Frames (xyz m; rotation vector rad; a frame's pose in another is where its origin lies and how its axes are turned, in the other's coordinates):
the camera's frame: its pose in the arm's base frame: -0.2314 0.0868 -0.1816 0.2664 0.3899 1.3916
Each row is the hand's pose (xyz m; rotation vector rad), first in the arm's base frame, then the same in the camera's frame.
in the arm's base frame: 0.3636 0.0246 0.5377 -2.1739 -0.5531 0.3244
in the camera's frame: -0.0624 -0.2529 0.8986 -2.3380 0.8920 -0.8174
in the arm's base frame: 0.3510 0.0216 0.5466 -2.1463 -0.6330 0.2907
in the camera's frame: -0.0680 -0.2384 0.9012 -2.3824 0.8080 -0.8409
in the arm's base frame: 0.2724 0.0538 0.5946 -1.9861 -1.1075 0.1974
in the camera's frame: -0.0518 -0.1430 0.9134 -2.6264 0.3112 -0.8264
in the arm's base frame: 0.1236 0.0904 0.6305 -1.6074 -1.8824 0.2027
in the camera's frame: -0.0391 0.0114 0.8854 -2.8684 -0.5703 -0.5052
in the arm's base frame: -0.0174 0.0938 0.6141 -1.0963 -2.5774 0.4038
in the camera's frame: -0.0524 0.1320 0.8117 2.8213 1.3653 -0.1484
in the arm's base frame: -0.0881 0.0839 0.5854 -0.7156 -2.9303 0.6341
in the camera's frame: -0.0682 0.1823 0.7556 2.4920 1.6438 -0.6354
